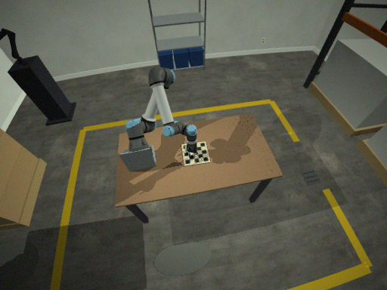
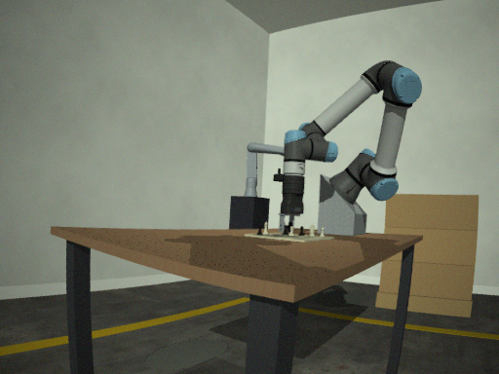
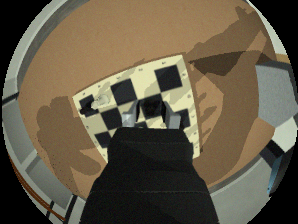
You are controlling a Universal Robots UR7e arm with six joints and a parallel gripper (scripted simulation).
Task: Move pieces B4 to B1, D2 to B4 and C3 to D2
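The black piece lies 10 mm below my hand. Round my hand: white piece 80 mm to the left, 40 mm behind, 10 mm below; chessboard 40 mm to the left, 40 mm ahead, 30 mm below.
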